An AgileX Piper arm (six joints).
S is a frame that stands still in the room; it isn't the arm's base.
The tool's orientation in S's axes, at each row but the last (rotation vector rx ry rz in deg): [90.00 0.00 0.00]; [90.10 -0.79 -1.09]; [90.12 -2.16 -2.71]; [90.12 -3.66 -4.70]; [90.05 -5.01 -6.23]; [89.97 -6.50 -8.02]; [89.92 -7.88 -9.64]
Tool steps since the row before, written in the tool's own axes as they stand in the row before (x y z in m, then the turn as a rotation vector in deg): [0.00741 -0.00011 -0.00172 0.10 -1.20 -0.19]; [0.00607 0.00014 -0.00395 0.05 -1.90 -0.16]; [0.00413 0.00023 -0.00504 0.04 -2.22 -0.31]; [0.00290 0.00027 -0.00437 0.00 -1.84 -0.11]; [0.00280 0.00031 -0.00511 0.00 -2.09 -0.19]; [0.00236 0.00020 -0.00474 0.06 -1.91 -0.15]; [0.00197 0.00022 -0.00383 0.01 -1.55 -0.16]
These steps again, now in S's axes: [0.00741 0.00172 -0.00011 0.10 0.19 -1.20]; [0.00615 0.00382 0.00013 0.05 0.16 -1.90]; [0.00440 0.00481 0.00022 0.04 0.31 -2.22]; [0.00330 0.00408 0.00025 -0.01 0.12 -1.84]; [0.00342 0.00472 0.00028 0.00 0.20 -2.09]; [0.00309 0.00430 0.00017 0.05 0.15 -1.91]; [0.00268 0.00338 0.00019 0.01 0.16 -1.55]
